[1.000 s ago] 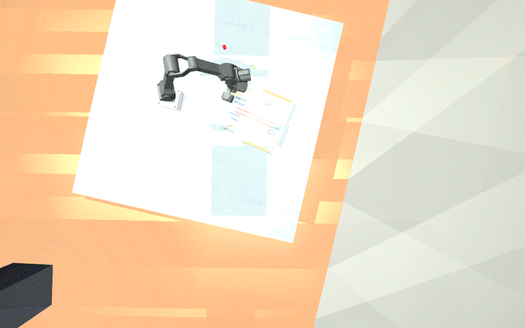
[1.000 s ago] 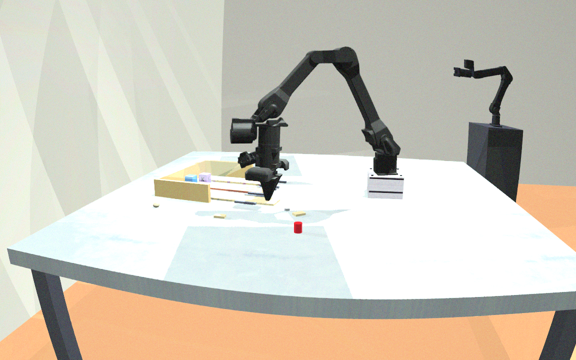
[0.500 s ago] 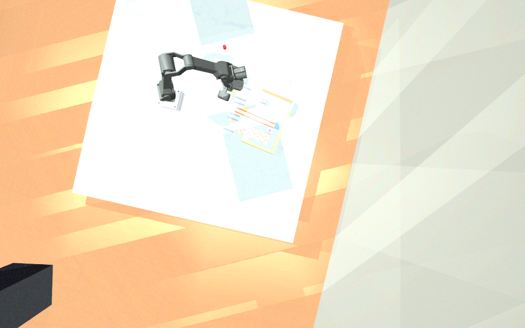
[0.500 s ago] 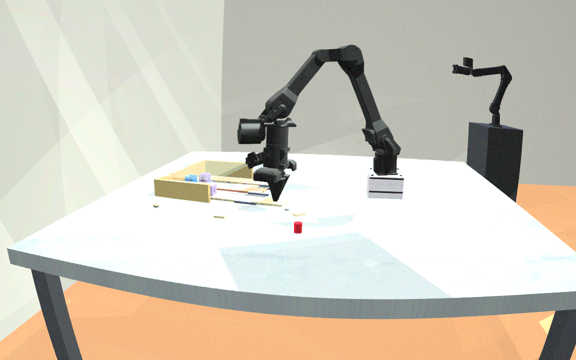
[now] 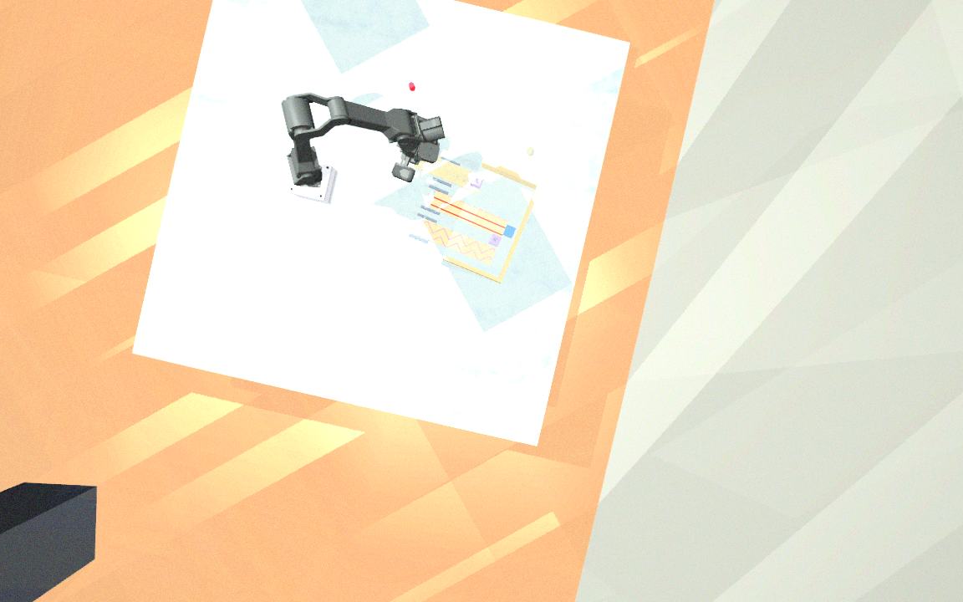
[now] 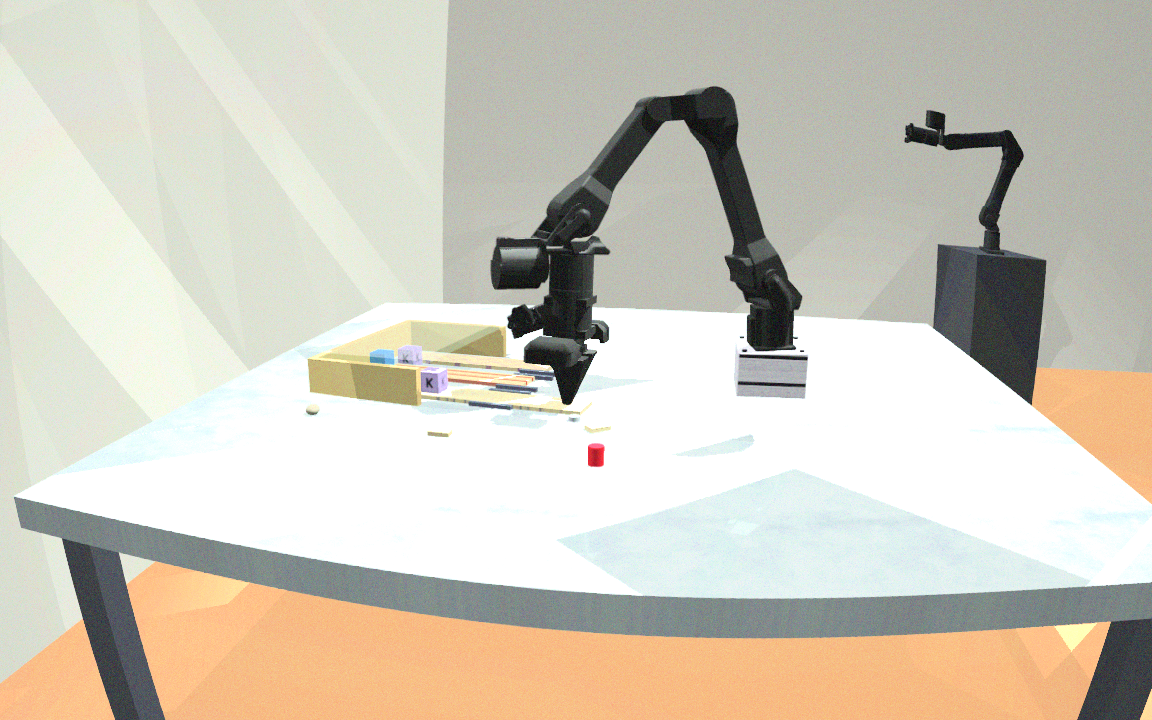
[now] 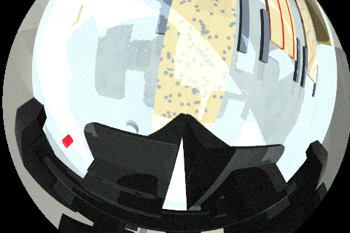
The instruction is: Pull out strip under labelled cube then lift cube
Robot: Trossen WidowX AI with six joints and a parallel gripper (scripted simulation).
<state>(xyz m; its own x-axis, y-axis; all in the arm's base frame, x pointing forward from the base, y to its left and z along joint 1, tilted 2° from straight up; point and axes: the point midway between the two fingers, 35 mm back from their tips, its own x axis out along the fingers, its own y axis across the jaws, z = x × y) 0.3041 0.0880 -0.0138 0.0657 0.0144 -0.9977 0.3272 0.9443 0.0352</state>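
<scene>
Now: gripper tip 60 mm to the right of the grey disc and 10 mm past it. The rest, counted from my gripper tip: cream dotted strip (90 mm ahead, 30 mm to the right); then red cylinder (220 mm to the left, 30 mm behind, 10 mm above).
</scene>
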